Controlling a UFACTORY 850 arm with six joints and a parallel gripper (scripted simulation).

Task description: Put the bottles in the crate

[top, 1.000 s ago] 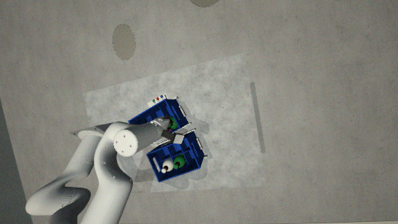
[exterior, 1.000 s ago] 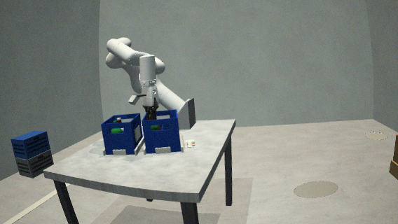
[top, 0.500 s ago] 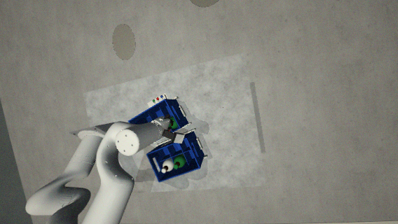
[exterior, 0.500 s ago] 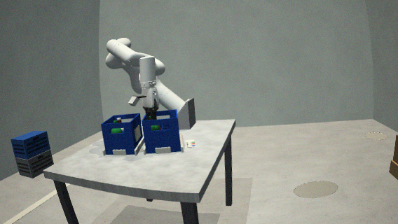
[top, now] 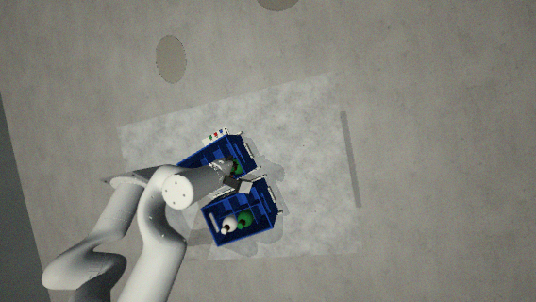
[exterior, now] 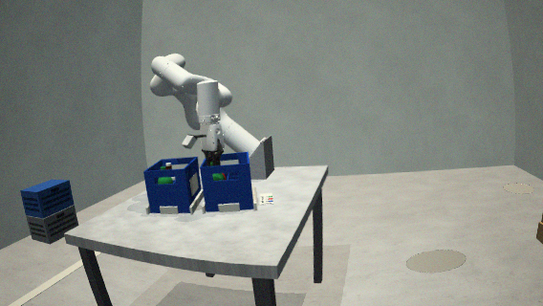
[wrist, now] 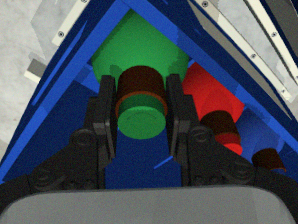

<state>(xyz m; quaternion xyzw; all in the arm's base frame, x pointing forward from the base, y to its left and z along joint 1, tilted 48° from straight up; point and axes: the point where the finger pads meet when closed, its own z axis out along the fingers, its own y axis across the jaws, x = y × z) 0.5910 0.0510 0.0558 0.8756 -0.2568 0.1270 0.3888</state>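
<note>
Now: hand 70 mm above the green-label bottle. The rest, counted from my hand: red-label bottle: 90 mm behind, 20 mm to the right, 90 mm below; then blue-label bottle: 170 mm behind, 50 mm to the right, 90 mm below; then pick list: 130 mm behind, 160 mm to the left, 170 mm below.
</note>
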